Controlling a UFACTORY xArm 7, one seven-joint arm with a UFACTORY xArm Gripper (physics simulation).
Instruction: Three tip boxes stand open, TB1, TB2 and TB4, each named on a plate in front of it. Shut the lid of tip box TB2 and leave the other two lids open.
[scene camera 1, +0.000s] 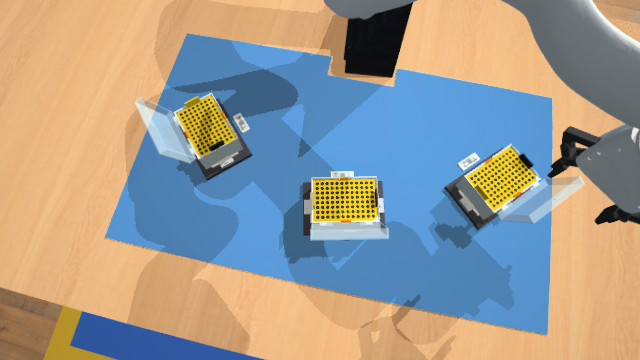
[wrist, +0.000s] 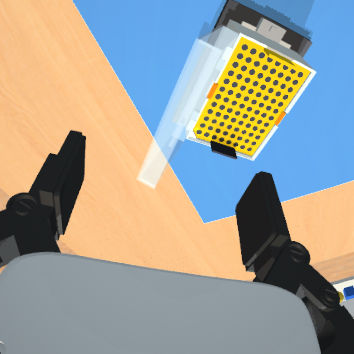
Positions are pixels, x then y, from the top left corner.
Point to a blue mat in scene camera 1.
303, 123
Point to the gripper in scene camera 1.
577, 193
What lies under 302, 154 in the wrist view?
A blue mat.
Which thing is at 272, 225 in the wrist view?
The gripper.
